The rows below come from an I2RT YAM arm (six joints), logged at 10 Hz.
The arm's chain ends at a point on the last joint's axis. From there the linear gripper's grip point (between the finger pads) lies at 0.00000 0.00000 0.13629 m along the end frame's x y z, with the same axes.
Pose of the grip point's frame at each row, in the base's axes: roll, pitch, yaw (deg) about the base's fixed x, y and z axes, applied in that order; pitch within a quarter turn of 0, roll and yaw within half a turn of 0; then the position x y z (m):
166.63 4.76 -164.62 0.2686 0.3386 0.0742
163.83 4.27 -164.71 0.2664 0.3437 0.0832
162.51 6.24 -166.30 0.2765 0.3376 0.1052
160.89 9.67 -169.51 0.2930 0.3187 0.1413
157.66 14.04 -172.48 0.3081 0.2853 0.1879
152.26 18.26 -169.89 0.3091 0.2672 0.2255
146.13 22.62 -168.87 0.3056 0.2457 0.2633
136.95 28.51 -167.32 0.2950 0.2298 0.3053
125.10 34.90 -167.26 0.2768 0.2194 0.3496
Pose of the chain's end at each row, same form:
166.63 4.76 -164.62 0.2663 0.3053 0.2063
163.83 4.27 -164.71 0.2670 0.3045 0.2137
162.51 6.24 -166.30 0.2725 0.2945 0.2344
160.89 9.67 -169.51 0.2799 0.2709 0.2682
157.66 14.04 -172.48 0.2846 0.2299 0.3102
152.26 18.26 -169.89 0.2830 0.1981 0.3401
146.13 22.62 -168.87 0.2776 0.1628 0.3678
136.95 28.51 -167.32 0.2690 0.1286 0.3928
125.10 34.90 -167.26 0.2577 0.1008 0.4139

